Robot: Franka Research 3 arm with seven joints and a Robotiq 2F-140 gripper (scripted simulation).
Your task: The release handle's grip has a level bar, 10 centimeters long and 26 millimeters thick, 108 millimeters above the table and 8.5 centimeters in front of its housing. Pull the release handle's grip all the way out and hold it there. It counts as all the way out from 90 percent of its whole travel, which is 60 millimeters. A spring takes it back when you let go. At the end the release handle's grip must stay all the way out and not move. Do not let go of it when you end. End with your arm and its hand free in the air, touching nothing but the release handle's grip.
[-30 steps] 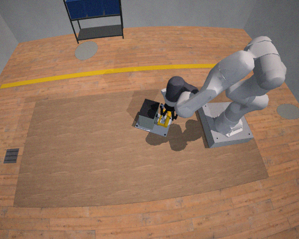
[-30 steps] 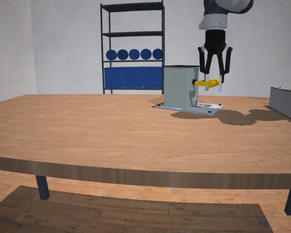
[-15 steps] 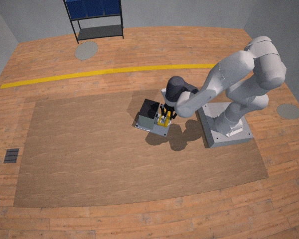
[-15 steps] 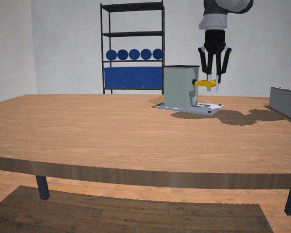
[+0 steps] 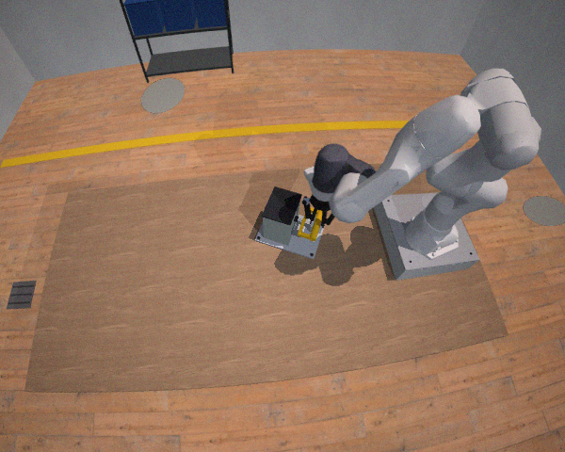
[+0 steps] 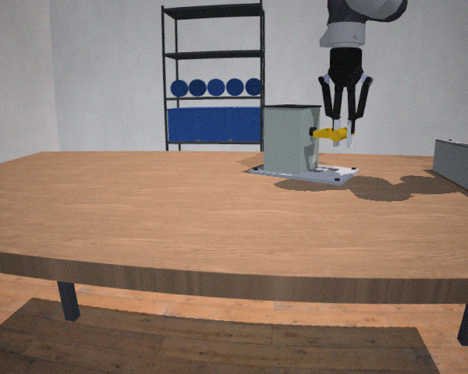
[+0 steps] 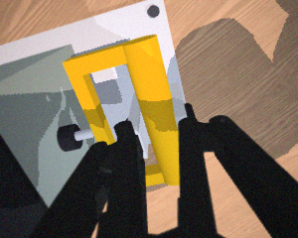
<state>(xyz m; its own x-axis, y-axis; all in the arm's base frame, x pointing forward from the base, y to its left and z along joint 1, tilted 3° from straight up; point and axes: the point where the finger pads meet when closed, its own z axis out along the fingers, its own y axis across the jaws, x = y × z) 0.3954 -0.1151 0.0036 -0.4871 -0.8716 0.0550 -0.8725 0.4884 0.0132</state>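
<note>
The grey baseplate lies 100 mm below my hand, 80 mm ahead of it and 50 mm to the right of it.
</note>
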